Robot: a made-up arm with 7 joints. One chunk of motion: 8 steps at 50 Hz.
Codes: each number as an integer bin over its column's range. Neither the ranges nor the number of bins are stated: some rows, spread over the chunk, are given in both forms.
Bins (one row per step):
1: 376 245 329 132 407 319 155
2: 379 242 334 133 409 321 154
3: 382 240 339 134 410 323 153
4: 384 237 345 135 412 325 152
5: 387 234 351 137 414 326 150
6: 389 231 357 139 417 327 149
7: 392 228 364 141 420 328 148
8: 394 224 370 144 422 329 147
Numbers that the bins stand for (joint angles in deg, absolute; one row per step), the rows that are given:
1: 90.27 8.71 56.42 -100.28 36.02 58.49 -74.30
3: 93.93 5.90 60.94 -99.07 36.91 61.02 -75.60
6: 98.19 0.85 69.07 -96.06 39.00 63.55 -78.19
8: 101.23 -3.09 74.95 -93.04 40.49 64.82 -79.49
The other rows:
2: 92.10 7.03 58.68 -99.68 36.62 59.76 -74.95
4: 95.14 4.22 63.65 -98.47 37.51 62.29 -76.25
5: 96.97 2.53 66.36 -97.26 38.11 62.92 -77.54
7: 100.02 -0.84 72.23 -94.85 39.90 64.18 -78.84

